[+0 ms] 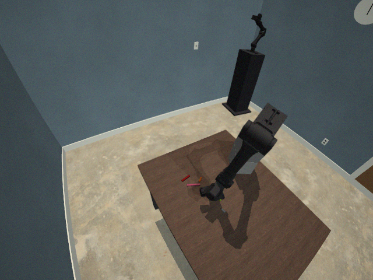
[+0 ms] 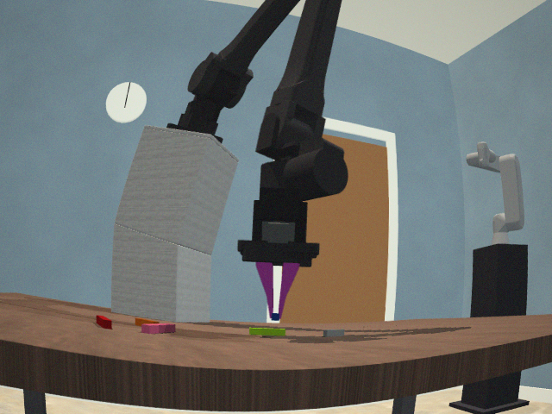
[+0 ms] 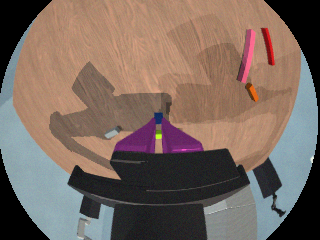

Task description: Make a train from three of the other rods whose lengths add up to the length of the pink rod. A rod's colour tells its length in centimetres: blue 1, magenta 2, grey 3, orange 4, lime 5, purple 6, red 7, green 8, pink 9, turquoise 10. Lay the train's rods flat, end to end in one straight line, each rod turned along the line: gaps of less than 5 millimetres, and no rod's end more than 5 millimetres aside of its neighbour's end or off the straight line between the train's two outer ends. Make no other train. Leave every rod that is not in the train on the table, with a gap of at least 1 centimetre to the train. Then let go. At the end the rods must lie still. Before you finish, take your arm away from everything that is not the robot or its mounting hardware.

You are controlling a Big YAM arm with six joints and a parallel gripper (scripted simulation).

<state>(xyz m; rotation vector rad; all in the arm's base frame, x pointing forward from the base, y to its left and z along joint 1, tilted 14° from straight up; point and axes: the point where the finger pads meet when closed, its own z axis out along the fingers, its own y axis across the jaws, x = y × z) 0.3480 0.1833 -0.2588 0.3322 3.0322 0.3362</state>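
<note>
The lime rod is 40 mm behind my hand and 30 mm below it. Also, from my hand: grey rod 20 mm behind, 90 mm to the left, 30 mm below; then blue rod 10 mm ahead, 10 mm below; then pink rod 70 mm ahead, 150 mm to the right, 30 mm below.
</note>
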